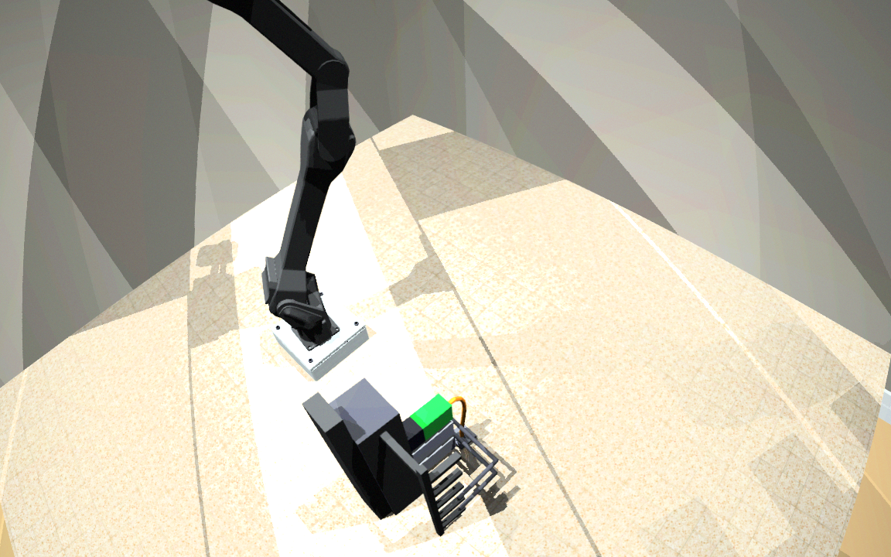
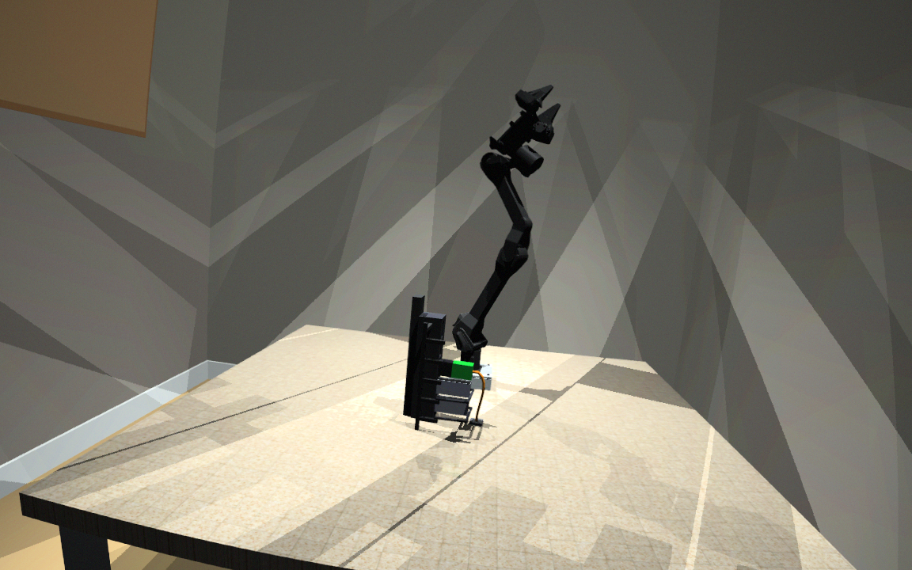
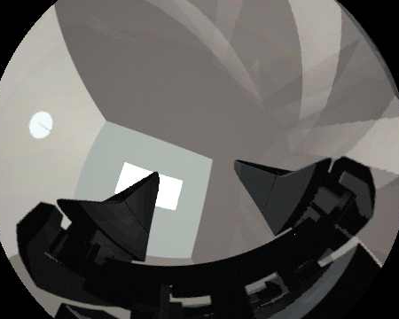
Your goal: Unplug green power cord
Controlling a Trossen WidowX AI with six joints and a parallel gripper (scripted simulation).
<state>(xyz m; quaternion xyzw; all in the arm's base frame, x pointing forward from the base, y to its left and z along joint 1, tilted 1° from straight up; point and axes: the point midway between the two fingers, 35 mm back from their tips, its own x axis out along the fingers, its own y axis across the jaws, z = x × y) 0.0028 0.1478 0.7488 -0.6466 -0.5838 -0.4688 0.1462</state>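
The green plug lies 29 cm ahead of my gripper tip, 16 cm to the right of it and 69 cm below it.
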